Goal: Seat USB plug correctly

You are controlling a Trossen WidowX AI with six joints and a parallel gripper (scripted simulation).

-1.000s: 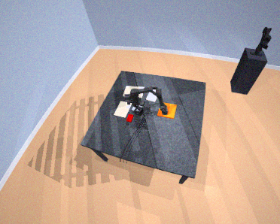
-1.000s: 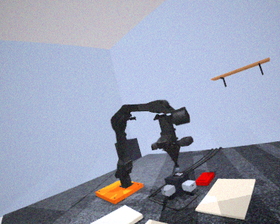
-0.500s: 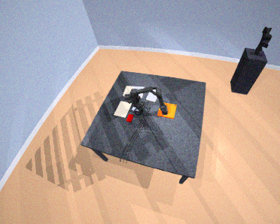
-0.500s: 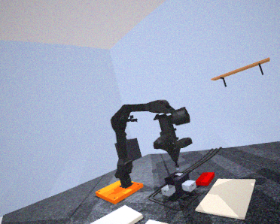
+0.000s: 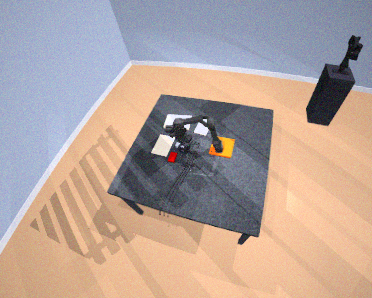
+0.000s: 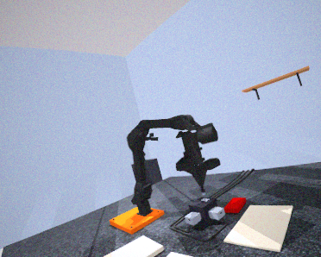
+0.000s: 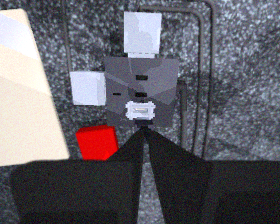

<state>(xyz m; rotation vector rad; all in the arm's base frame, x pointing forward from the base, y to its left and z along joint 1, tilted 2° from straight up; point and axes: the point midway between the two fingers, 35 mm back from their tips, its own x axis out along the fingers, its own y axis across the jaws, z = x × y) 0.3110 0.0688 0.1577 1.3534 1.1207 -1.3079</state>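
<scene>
My gripper tip is now 20 mm above the USB plug. Also, from my gripper tip: red block 130 mm below, 90 mm to the left, 80 mm ahead; sheet 210 mm ahead, 130 mm below, 20 mm to the right; USB socket 70 mm below.
</scene>
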